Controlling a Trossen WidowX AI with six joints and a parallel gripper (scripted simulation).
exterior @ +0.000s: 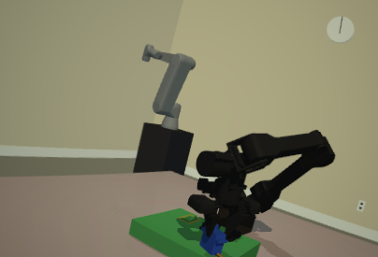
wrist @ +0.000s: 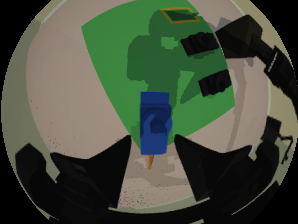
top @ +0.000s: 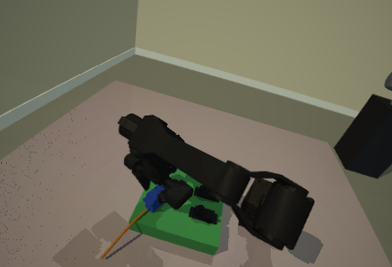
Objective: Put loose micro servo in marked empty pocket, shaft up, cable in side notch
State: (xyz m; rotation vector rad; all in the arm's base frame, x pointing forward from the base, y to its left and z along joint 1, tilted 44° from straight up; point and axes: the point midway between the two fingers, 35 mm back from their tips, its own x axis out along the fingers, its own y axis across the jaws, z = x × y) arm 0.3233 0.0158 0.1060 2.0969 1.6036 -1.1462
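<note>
Now: gripper tip 90 mm to the left of the green deck, 70 mm above it and 30 mm past it.
</note>
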